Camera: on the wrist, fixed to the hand. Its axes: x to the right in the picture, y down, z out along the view.
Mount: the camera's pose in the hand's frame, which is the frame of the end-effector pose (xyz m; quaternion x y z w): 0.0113 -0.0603 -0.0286 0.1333 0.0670 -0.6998 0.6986
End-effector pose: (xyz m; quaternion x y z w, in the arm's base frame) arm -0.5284 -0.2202 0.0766 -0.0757 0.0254 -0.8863 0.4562
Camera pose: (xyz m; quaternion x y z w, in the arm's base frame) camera -0.5879 -0.1949 0.0565 -0.0495 0.1228 0.9469 0.2931
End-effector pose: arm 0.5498 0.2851 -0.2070 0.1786 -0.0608 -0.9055 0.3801
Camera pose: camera 0.5129 0.3202 -0.2515 -0.2787 0.0127 0.8785 0.3879
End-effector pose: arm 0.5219 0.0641 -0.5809 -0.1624 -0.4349 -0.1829 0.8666
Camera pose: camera 0.5204 -0.0036 -0.5806 0.3187 -0.3838 -0.6871 0.5282
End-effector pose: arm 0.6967 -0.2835 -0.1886 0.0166 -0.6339 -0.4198 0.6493
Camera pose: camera 0.6873 -0.3435 -0.2184 0.5699 -0.4437 -0.6621 0.2001
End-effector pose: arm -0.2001 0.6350 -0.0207 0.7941 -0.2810 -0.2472 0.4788
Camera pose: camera -0.1604 0.6682 -0.0643 0.8318 0.3585 -0.4171 0.0745
